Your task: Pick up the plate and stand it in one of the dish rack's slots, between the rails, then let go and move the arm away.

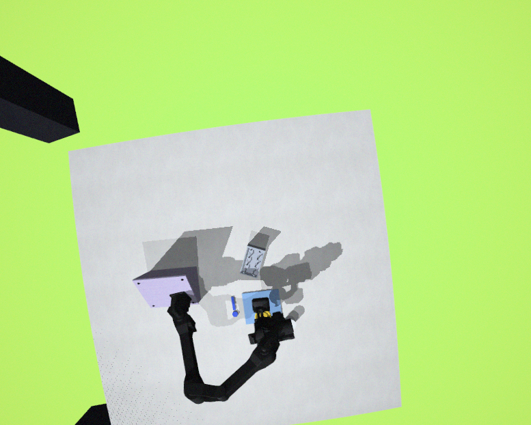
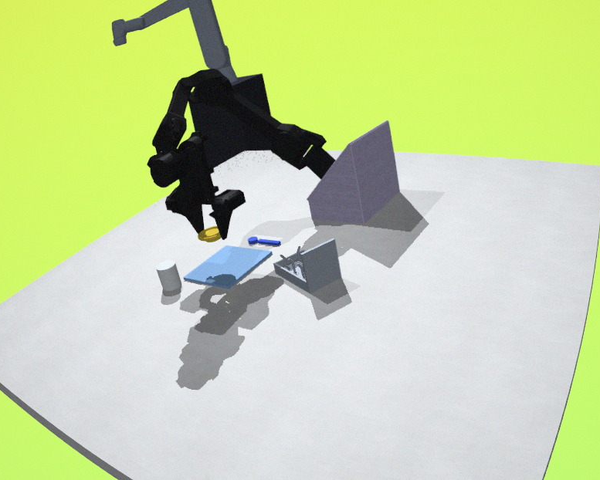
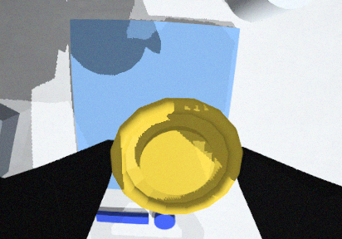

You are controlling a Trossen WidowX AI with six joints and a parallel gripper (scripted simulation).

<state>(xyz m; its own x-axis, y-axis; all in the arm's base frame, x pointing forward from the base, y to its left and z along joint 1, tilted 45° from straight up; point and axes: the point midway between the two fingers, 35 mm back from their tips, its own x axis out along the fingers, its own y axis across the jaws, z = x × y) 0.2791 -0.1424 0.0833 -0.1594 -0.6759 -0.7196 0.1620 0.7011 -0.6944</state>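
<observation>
Now: the grey dish rack 1 cm ahead of my gripper tip, 21 cm to the left of it and 4 cm below it. Round my gripper tip: yellow plate (1 cm above); white cylinder cup (9 cm ahead, 7 cm to the right, 4 cm below); blue mat (2 cm to the left, 6 cm below).
</observation>
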